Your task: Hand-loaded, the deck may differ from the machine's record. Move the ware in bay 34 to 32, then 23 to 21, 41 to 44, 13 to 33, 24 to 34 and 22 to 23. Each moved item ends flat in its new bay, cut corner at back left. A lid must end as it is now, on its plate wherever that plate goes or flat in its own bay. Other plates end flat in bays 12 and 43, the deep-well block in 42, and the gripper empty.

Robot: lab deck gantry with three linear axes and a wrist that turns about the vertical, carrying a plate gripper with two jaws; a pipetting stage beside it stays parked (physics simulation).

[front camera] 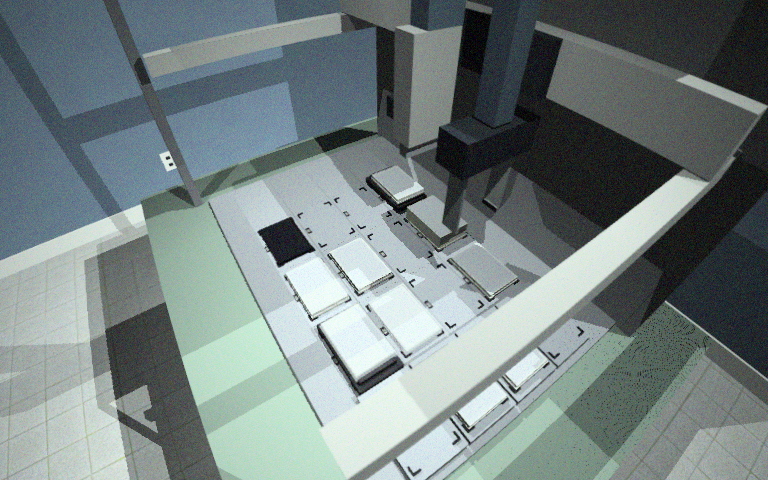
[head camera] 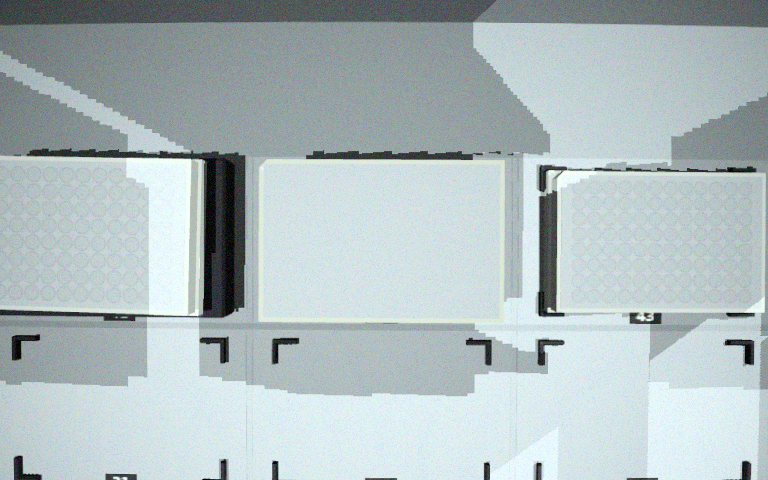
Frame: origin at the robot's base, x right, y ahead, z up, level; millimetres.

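Where they show: gripper, fingertip midpoint: (front camera: 470, 216); robot's base, link origin: (front camera: 259, 232).
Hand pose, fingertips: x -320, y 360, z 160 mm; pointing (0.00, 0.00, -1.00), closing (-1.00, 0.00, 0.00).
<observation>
Things, the pixels of their top centre, and the offset from my fingertips.
- pale deep-well block, top centre: (head camera: 381, 241) (front camera: 436, 214) dx -44, dy -132, dz -118 mm
- bay 41 plate, top centre: (head camera: 73, 234) (front camera: 397, 181) dx -46, dy -295, dz -123 mm
- flat black item, top centre: (front camera: 285, 238) dx +277, dy -296, dz -152 mm
The gripper (front camera: 471, 217) is open and empty, hanging over the pale deep-well block (front camera: 436, 220) (head camera: 381, 240) in bay 42. Its fingers do not show in the head view. The bay 41 plate (front camera: 396, 183) (head camera: 73, 234) sits on a black base. A plate (front camera: 481, 268) (head camera: 659, 243) lies in bay 43. In the front view, white ware (front camera: 404, 318) lies in bay 23, a plate (front camera: 361, 263) in 22, and a plate (front camera: 356, 342) on a black base in 13. Ware (front camera: 525, 367) in bay 34 and ware (front camera: 481, 404) in bay 24 are partly hidden.
A plate (front camera: 317, 285) lies in bay 12, beside a flat black item (front camera: 286, 240) in bay 11. A pale beam (front camera: 509, 300) crosses the front view and hides part of the deck. The parked pipetting stage (front camera: 433, 84) stands left of the gripper's column.
</observation>
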